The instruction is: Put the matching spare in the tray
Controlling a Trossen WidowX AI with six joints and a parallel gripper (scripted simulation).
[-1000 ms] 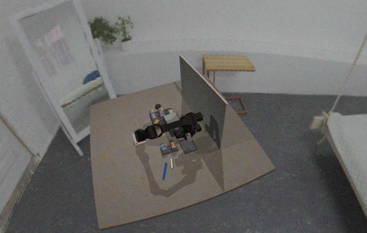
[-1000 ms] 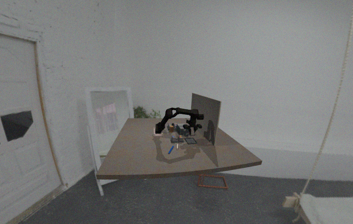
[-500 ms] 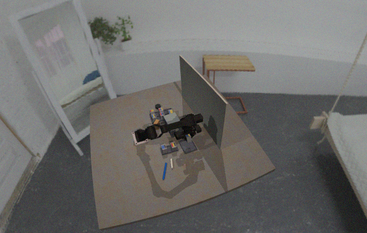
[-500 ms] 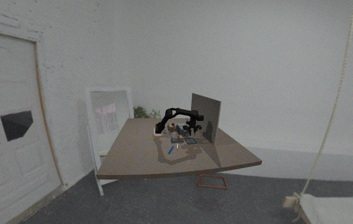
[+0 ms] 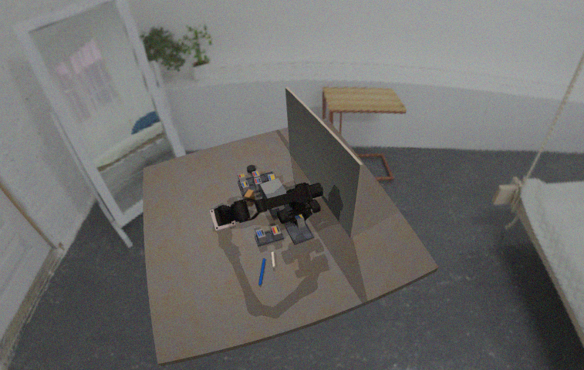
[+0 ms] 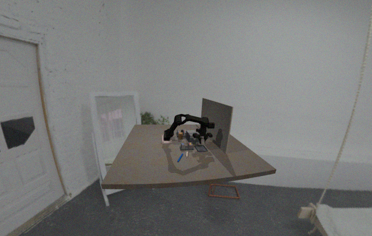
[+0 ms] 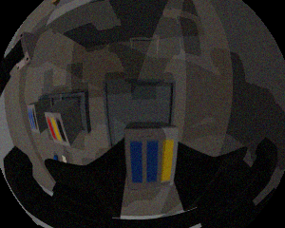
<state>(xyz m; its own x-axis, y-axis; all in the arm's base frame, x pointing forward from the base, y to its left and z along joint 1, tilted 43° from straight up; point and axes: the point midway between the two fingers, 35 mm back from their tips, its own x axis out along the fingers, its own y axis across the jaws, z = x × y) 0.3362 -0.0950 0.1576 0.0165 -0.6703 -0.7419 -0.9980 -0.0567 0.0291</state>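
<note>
Right now my gripper tip is 50 mm above the dark flat tray. Round my gripper tip: grey mounted unit 210 mm to the left, 50 mm behind, 10 mm below; then white stick 170 mm behind, 120 mm to the right, 50 mm below; then spare 30 mm above.
</note>
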